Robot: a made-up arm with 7 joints. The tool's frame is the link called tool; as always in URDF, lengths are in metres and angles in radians.
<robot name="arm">
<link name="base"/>
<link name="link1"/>
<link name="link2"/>
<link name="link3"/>
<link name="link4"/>
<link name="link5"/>
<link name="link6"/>
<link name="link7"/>
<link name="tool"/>
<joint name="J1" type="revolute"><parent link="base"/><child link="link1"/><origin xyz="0 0 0.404" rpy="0 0 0"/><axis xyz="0 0 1"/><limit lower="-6.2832" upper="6.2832" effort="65" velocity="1.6"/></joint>
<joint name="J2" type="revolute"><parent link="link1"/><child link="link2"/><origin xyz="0 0 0" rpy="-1.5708 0 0"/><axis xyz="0 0 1"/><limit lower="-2.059" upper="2.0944" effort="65" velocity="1.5"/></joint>
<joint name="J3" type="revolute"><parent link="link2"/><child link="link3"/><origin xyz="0 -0.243 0" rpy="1.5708 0 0"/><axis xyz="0 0 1"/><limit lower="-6.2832" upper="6.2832" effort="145" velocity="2.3"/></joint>
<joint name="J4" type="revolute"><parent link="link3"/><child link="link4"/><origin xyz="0.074 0 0" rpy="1.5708 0 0"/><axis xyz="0 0 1"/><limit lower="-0.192" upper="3.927" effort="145" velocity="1.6"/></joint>
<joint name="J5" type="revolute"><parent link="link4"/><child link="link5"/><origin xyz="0.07 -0.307 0" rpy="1.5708 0 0"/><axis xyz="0 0 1"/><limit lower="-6.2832" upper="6.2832" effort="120" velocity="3"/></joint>
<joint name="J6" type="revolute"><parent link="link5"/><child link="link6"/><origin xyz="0 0 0" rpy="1.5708 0 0"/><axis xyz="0 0 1"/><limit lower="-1.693" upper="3.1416" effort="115" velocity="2"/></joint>
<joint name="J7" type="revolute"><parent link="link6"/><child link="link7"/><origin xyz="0.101 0.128 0" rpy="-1.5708 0 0"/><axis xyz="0 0 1"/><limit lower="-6.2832" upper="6.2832" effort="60" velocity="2.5"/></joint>
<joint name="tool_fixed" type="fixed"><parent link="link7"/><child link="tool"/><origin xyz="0 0 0" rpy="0 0 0"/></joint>
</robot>
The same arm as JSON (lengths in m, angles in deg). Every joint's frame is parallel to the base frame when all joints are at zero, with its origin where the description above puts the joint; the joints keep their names.
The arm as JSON. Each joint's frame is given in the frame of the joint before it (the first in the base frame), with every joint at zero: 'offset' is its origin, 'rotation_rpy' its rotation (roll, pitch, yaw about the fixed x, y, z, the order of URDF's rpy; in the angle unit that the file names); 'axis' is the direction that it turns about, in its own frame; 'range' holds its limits. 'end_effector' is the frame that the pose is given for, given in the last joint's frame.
{
  "length_unit": "m",
  "angle_unit": "deg",
  "chain": [
    {
      "id": "J1",
      "offset": [
        0.0,
        0.0,
        0.404
      ],
      "rotation_rpy": [
        0.0,
        0.0,
        0.0
      ],
      "axis": [
        0.0,
        0.0,
        1.0
      ],
      "range": [
        -360.0,
        360.0
      ]
    },
    {
      "id": "J2",
      "offset": [
        0.0,
        0.0,
        0.0
      ],
      "rotation_rpy": [
        0.0,
        0.0,
        0.0
      ],
      "axis": [
        0.0,
        1.0,
        0.0
      ],
      "range": [
        -117.97,
        120.0
      ]
    },
    {
      "id": "J3",
      "offset": [
        0.0,
        0.0,
        0.243
      ],
      "rotation_rpy": [
        0.0,
        0.0,
        0.0
      ],
      "axis": [
        0.0,
        0.0,
        1.0
      ],
      "range": [
        -360.0,
        360.0
      ]
    },
    {
      "id": "J4",
      "offset": [
        0.074,
        0.0,
        0.0
      ],
      "rotation_rpy": [
        0.0,
        0.0,
        0.0
      ],
      "axis": [
        0.0,
        -1.0,
        0.0
      ],
      "range": [
        -11.0,
        225.0
      ]
    },
    {
      "id": "J5",
      "offset": [
        0.07,
        0.0,
        -0.307
      ],
      "rotation_rpy": [
        0.0,
        0.0,
        0.0
      ],
      "axis": [
        0.0,
        0.0,
        -1.0
      ],
      "range": [
        -360.0,
        360.0
      ]
    },
    {
      "id": "J6",
      "offset": [
        0.0,
        0.0,
        0.0
      ],
      "rotation_rpy": [
        0.0,
        0.0,
        0.0
      ],
      "axis": [
        0.0,
        1.0,
        0.0
      ],
      "range": [
        -97.0,
        180.0
      ]
    },
    {
      "id": "J7",
      "offset": [
        0.101,
        0.0,
        -0.128
      ],
      "rotation_rpy": [
        0.0,
        0.0,
        0.0
      ],
      "axis": [
        0.0,
        0.0,
        -1.0
      ],
      "range": [
        -360.0,
        360.0
      ]
    }
  ],
  "end_effector": {
    "offset": [
      0.0,
      0.0,
      0.0
    ],
    "rotation_rpy": [
      -180.0,
      0.0,
      0.0
    ]
  }
}

